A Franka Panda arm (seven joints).
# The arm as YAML. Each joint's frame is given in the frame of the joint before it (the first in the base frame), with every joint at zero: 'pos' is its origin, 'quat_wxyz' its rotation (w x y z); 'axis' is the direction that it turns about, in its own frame. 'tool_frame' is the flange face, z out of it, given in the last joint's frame.
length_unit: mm
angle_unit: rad
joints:
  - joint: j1
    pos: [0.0, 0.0, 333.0]
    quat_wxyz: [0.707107, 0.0, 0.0, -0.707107]
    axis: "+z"
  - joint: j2
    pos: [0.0, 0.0, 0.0]
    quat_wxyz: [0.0, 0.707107, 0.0, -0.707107]
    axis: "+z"
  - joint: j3
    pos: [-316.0, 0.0, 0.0]
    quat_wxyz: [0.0, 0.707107, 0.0, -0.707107]
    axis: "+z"
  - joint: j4
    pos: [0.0, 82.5, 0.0]
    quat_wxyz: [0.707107, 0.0, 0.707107, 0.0]
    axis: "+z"
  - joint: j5
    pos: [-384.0, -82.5, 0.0]
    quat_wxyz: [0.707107, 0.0, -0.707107, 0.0]
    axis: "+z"
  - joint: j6
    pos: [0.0, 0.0, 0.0]
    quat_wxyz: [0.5, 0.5, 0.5, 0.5]
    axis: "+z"
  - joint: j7
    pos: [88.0, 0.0, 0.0]
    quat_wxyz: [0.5, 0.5, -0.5, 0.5]
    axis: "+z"
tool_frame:
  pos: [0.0, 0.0, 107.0]
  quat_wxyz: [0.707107, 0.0, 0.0, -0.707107]
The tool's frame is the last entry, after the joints.
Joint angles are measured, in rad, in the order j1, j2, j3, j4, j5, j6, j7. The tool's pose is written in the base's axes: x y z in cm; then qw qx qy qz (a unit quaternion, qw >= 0). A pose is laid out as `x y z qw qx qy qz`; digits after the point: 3 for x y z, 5 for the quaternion.
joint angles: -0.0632 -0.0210 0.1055 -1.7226 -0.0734 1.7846 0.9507
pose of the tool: 56.369 1.809 58.321 0.01304 0.89998 -0.43237 0.05414
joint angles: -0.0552 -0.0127 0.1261 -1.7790 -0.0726 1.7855 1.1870
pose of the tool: 56.030 3.390 55.124 0.02377 0.85158 -0.52287 0.02908
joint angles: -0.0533 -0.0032 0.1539 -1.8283 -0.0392 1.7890 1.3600
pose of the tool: 55.550 5.280 52.244 0.02643 0.81061 -0.58499 -0.00058
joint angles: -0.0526 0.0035 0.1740 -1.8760 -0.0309 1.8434 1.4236
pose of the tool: 55.480 6.511 50.060 0.02296 0.79788 -0.60237 -0.00279
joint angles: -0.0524 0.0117 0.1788 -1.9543 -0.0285 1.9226 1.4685
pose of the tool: 55.147 6.778 46.572 0.02400 0.78616 -0.61752 -0.00634
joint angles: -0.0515 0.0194 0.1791 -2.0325 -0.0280 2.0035 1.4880
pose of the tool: 54.569 6.795 43.183 0.02486 0.78106 -0.62390 -0.00877
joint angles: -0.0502 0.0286 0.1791 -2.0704 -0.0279 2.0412 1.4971
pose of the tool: 54.212 6.826 41.259 0.02748 0.77886 -0.62647 -0.01264
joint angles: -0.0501 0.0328 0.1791 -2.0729 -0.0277 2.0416 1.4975
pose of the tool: 54.189 6.825 40.923 0.02941 0.77870 -0.62653 -0.01513
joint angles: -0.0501 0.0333 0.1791 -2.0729 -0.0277 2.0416 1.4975
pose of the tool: 54.193 6.824 40.896 0.02955 0.77869 -0.62652 -0.01533
